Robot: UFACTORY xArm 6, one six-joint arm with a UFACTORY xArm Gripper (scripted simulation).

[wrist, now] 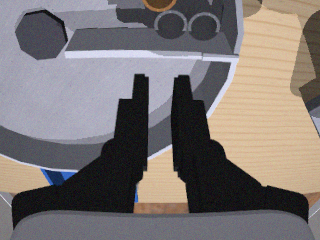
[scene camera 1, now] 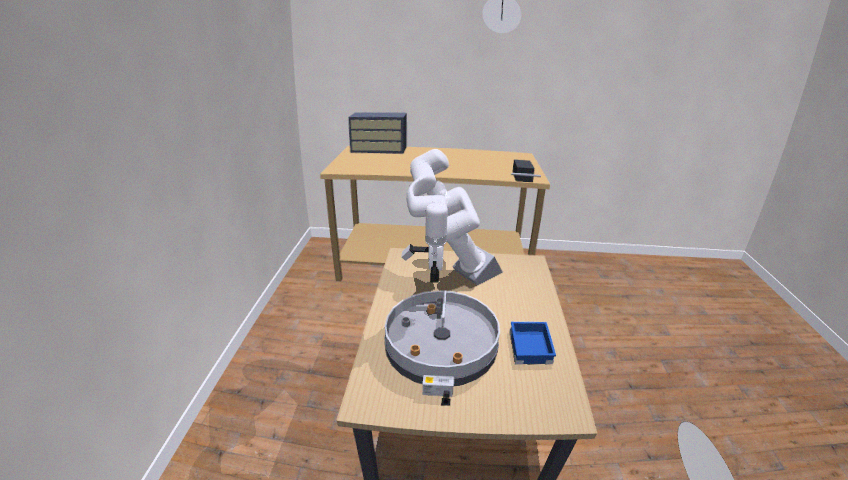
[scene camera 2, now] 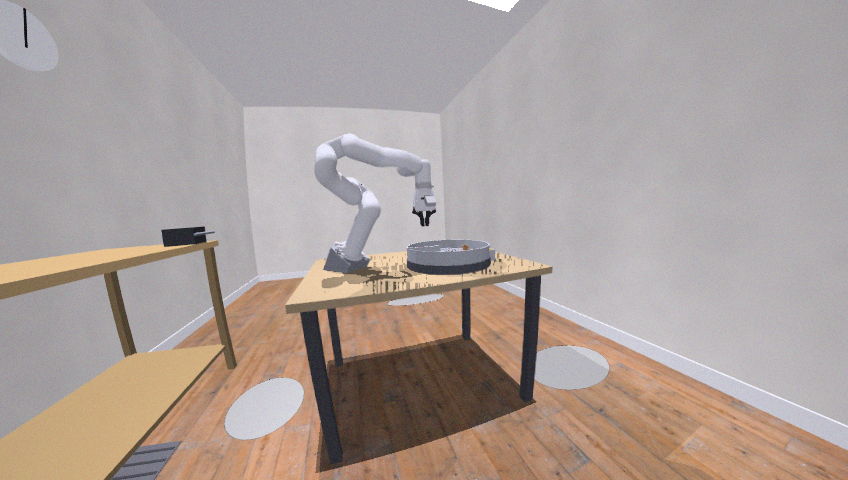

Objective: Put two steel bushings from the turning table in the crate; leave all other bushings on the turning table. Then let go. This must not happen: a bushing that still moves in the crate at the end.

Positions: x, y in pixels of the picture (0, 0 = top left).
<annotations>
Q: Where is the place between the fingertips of my gripper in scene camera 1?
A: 434, 280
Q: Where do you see a blue crate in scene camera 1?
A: At 533, 337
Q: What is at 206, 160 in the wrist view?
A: My gripper.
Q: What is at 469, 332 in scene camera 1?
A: A grey turning table.
</annotations>
